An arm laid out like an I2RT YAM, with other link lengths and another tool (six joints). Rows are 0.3 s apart.
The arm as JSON. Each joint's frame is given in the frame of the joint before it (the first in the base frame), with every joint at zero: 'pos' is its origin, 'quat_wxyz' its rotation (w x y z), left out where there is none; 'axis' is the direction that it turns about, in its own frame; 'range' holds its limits. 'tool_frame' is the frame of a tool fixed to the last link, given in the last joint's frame.
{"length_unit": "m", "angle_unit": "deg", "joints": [
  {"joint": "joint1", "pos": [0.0, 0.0, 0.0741], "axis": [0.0, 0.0, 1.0], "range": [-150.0, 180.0]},
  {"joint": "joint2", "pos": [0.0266, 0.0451, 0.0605], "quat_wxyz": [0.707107, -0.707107, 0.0, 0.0], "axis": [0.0, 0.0, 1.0], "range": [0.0, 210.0]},
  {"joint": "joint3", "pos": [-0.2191, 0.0, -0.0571], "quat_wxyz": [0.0, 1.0, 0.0, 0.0], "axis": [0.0, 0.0, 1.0], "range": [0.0, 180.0]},
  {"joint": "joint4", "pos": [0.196, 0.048, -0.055], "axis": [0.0, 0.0, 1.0], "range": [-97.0, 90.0]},
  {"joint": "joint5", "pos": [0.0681, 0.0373, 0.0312], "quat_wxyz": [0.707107, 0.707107, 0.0, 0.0], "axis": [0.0, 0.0, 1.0], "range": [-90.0, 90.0]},
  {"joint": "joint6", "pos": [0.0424, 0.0, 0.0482], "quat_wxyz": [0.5, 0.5, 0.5, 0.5], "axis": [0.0, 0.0, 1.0], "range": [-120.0, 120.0]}
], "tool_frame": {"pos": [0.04, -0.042, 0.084], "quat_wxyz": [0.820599, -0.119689, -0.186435, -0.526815]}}
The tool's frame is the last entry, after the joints.
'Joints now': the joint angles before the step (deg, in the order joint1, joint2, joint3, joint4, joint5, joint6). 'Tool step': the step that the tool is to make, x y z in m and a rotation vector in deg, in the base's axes. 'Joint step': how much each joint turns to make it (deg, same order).
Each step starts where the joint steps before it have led.
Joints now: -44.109 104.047 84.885 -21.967 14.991 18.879
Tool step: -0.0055 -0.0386 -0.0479 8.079 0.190 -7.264
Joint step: -4.072 13.445 11.515 -5.580 -1.586 6.314
